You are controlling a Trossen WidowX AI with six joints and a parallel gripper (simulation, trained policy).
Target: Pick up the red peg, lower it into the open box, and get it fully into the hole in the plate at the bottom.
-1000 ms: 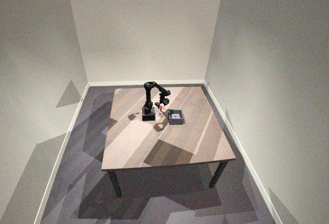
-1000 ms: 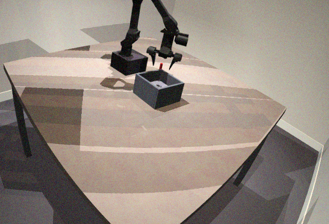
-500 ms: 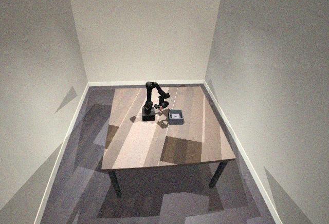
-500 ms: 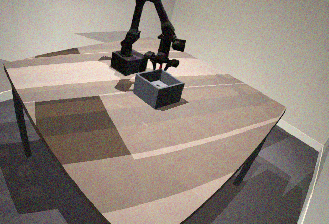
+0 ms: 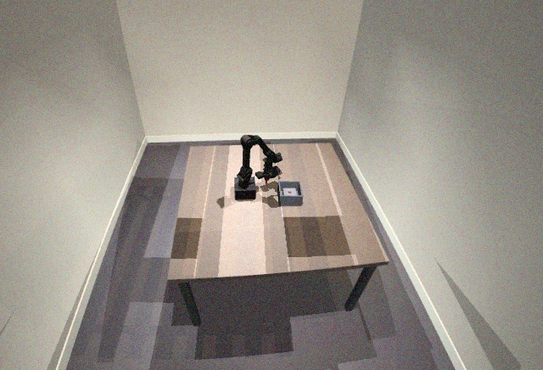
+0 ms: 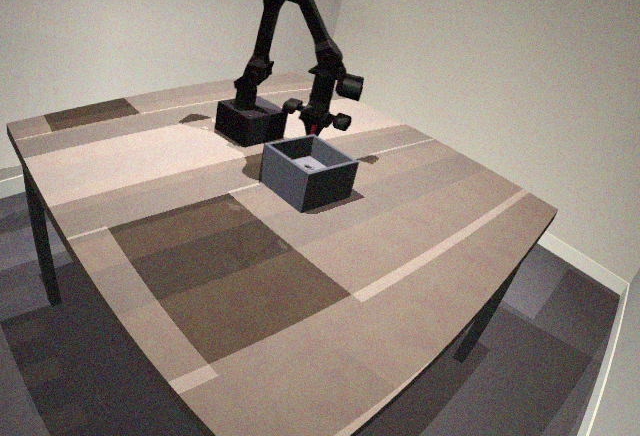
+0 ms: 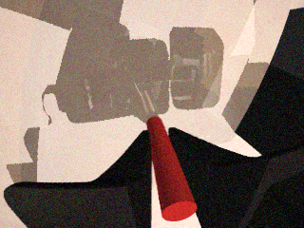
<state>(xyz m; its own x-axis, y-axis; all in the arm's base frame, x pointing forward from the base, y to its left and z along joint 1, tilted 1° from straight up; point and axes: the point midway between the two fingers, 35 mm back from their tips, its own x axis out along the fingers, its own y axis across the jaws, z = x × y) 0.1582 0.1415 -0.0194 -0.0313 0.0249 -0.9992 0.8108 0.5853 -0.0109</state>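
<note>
My gripper tip is now 180 mm short of the pale plate, 140 mm to the left of it and 10 mm below it. From my gripper tip the other things lie so: red peg: 20 mm above; dark grey box: 180 mm ahead, 140 mm to the right.
</note>
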